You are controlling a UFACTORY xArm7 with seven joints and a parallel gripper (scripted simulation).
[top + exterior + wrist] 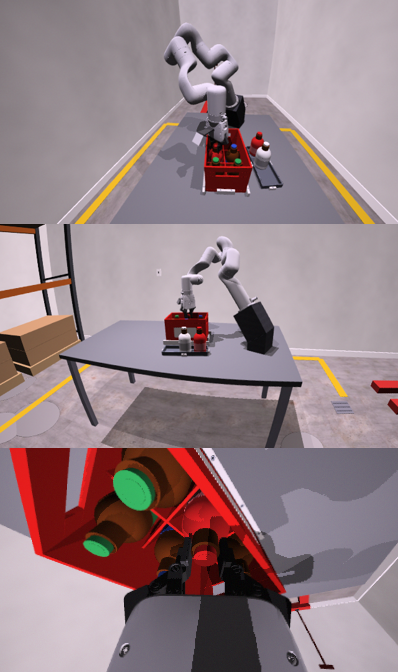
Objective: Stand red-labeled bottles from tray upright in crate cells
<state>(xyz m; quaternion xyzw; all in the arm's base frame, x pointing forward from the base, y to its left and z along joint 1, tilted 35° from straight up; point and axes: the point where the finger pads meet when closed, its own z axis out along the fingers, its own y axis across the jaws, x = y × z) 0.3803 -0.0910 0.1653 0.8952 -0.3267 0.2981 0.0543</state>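
My hand is 4 cm to the right of the red crate and 8 cm above it. The rest, counted from my hand: white bottle: 25 cm to the left, 8 cm below; then dark tray: 26 cm to the left, 15 cm below.
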